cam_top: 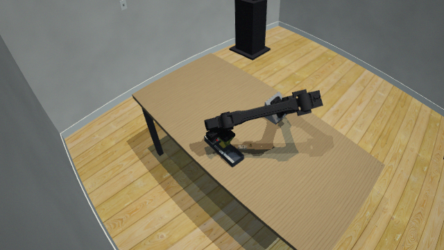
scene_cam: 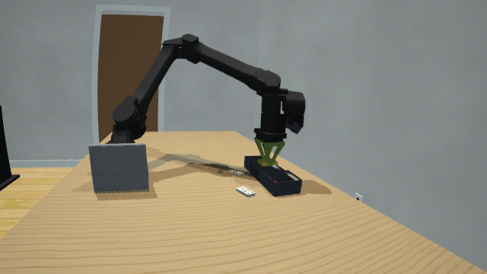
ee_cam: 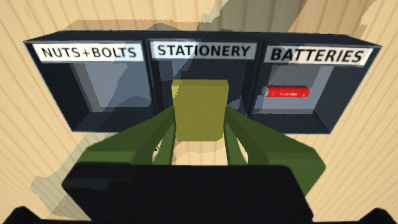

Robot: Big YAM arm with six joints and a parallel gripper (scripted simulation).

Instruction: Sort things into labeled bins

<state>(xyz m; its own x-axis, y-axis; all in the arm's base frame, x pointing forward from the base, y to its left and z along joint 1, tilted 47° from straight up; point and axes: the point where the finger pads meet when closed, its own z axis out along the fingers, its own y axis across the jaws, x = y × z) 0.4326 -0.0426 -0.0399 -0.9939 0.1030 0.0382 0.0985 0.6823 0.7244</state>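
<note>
Right now my hand is 1 cm short of the long black bin and 4 cm above it. Also, from my hand: yellow block: 1 cm below; small nut: 12 cm behind, 9 cm to the left, 6 cm below; red battery: 1 cm behind, 8 cm to the right, 5 cm below.
</note>
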